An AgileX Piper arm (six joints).
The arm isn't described. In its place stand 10 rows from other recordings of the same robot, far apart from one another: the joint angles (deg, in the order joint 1, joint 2, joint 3, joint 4, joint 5, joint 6), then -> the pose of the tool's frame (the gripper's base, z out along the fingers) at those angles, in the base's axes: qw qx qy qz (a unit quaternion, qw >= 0); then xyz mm.
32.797 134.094 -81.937 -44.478 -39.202 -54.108 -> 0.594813, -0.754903, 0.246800, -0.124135, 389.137, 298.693, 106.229
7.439 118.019 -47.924 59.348 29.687 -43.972 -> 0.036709, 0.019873, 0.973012, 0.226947, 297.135, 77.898, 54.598
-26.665 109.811 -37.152 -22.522 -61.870 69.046 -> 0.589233, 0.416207, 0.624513, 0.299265, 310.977, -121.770, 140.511
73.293 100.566 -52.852 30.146 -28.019 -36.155 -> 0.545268, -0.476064, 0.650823, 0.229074, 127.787, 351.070, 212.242
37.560 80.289 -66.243 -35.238 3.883 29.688 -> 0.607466, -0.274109, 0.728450, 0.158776, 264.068, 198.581, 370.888
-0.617 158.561 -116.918 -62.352 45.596 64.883 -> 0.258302, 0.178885, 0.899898, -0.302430, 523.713, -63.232, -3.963
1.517 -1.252 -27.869 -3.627 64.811 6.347 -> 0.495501, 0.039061, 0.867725, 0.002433, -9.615, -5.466, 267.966
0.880 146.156 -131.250 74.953 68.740 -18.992 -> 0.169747, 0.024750, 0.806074, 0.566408, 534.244, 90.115, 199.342
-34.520 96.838 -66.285 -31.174 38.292 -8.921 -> 0.124766, 0.044273, 0.952099, -0.275645, 272.893, -223.122, 236.116
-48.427 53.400 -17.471 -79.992 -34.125 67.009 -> 0.571693, 0.109864, 0.811712, -0.047117, 142.582, -84.984, 231.593
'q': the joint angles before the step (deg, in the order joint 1, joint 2, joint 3, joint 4, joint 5, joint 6). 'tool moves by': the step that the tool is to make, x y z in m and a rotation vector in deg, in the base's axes. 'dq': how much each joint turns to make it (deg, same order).
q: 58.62 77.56 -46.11 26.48 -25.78 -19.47
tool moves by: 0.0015 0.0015 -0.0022 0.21 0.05 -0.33
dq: 0.00 0.65 0.00 -0.03 -0.82 0.35
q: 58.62 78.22 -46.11 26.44 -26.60 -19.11
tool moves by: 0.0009 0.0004 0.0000 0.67 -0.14 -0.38
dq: 0.00 0.26 -0.01 0.01 -0.91 0.41
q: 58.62 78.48 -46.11 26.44 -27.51 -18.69
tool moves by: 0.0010 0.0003 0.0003 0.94 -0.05 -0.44
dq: -0.01 0.25 -0.03 0.01 -1.02 0.67
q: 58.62 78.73 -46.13 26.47 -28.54 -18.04
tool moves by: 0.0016 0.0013 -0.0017 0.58 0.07 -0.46
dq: 0.00 0.63 -0.02 0.07 -1.06 0.54
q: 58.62 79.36 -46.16 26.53 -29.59 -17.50
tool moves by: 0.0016 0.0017 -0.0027 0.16 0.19 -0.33
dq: 0.01 0.73 -0.03 0.08 -0.74 0.35
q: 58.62 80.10 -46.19 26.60 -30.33 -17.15
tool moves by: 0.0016 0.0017 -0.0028 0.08 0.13 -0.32
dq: 0.00 0.74 -0.03 0.06 -0.73 0.27
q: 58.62 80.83 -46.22 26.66 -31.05 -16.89
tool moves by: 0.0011 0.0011 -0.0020 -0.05 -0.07 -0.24
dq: 0.00 0.52 0.00 0.04 -0.57 0.01
